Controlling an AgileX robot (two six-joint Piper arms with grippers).
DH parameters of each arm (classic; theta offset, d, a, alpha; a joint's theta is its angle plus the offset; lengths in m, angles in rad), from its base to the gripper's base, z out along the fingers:
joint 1: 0 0.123 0 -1.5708
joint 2: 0.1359 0 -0.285 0
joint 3: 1.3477 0 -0.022 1.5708
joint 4: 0 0.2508 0 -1.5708
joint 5: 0 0 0.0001 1.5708
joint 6: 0 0.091 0 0
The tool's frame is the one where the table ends.
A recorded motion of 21 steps. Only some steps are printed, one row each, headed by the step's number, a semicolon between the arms.
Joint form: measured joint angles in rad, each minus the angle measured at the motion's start. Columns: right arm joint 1, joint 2, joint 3, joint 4, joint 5, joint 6; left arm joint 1, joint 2, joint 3, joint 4, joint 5, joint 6.
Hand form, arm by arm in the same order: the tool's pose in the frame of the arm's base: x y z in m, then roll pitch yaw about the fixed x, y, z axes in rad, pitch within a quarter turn. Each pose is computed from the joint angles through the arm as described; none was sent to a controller.
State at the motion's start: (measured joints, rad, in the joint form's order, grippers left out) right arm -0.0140 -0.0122 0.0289 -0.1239 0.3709 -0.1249; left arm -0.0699 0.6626 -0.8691 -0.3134 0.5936 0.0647
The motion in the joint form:
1: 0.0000 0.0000 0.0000 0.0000 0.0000 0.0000; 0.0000 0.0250 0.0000 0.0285 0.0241 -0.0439
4: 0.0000 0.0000 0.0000 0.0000 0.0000 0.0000; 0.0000 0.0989 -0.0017 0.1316 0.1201 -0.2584
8: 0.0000 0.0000 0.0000 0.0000 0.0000 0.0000; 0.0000 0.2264 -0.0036 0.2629 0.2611 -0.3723
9: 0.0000 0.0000 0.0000 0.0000 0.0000 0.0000; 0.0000 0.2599 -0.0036 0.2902 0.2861 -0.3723
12: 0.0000 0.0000 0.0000 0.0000 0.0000 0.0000; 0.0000 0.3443 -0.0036 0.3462 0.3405 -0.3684
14: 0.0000 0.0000 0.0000 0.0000 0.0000 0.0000; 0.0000 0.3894 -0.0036 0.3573 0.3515 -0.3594
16: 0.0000 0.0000 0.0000 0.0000 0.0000 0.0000; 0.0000 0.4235 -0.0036 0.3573 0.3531 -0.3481
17: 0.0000 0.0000 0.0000 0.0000 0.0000 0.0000; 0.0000 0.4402 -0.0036 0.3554 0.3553 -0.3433
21: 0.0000 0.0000 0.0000 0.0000 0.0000 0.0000; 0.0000 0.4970 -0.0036 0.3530 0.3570 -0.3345
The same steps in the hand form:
1: 0.0526 -0.0048 0.1710 -2.4547 1.1819 -2.4772; 0.1258 -0.0237 0.3907 -2.4736 1.1517 -2.6717
4: 0.0526 -0.0048 0.1710 -2.4547 1.1819 -2.4772; 0.1417 -0.0207 0.3722 -2.5305 0.9388 -2.6322
8: 0.0526 -0.0048 0.1710 -2.4547 1.1819 -2.4772; 0.1644 -0.0150 0.3421 -2.7856 0.7194 -2.7514
9: 0.0526 -0.0048 0.1710 -2.4547 1.1819 -2.4772; 0.1701 -0.0135 0.3348 -2.8504 0.6781 -2.7926
12: 0.0526 -0.0048 0.1710 -2.4547 1.1819 -2.4772; 0.1835 -0.0104 0.3168 -2.9805 0.5706 -2.8720
14: 0.0526 -0.0048 0.1710 -2.4547 1.1819 -2.4772; 0.1912 -0.0101 0.3079 -3.0193 0.5223 -2.9000
16: 0.0526 -0.0048 0.1710 -2.4547 1.1819 -2.4772; 0.1973 -0.0106 0.3012 -3.0376 0.4895 -2.9187
17: 0.0526 -0.0048 0.1710 -2.4547 1.1819 -2.4772; 0.2000 -0.0109 0.2977 -3.0442 0.4713 -2.9256
21: 0.0526 -0.0048 0.1710 -2.4547 1.1819 -2.4772; 0.2095 -0.0117 0.2860 -3.0636 0.4152 -2.9414

